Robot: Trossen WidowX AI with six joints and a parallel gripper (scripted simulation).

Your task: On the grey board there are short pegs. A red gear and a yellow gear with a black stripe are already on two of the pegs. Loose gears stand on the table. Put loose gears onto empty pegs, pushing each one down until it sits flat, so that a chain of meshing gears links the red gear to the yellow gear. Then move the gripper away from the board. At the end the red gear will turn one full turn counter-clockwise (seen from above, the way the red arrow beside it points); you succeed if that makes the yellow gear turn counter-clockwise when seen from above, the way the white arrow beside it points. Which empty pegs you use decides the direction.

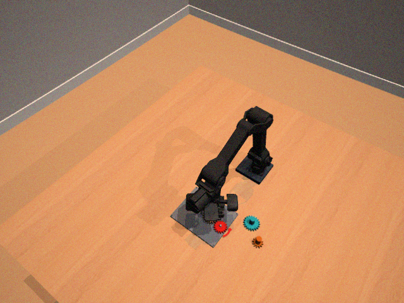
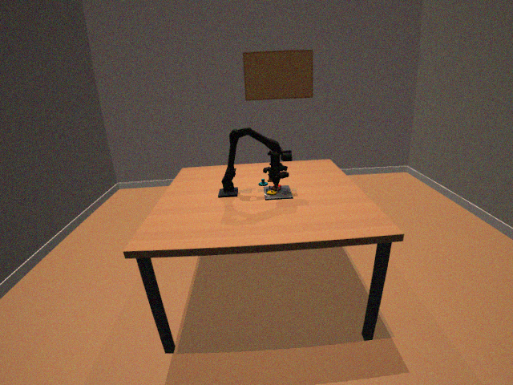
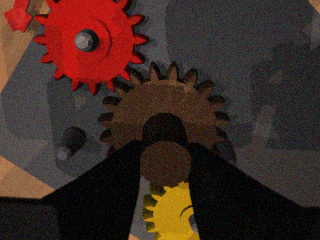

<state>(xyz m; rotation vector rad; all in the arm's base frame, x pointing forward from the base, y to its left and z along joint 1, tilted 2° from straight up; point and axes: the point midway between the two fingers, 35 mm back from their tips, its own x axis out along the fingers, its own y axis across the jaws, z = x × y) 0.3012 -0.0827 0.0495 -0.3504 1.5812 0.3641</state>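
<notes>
My gripper tip is now 10 mm above the brown gear. Also, from my gripper tip: red arrow 80 mm to the left, 30 mm below, 30 mm ahead; red gear 50 mm to the left, 30 mm below, 20 mm ahead; yellow gear 50 mm to the right, 40 mm behind, 30 mm below.
</notes>
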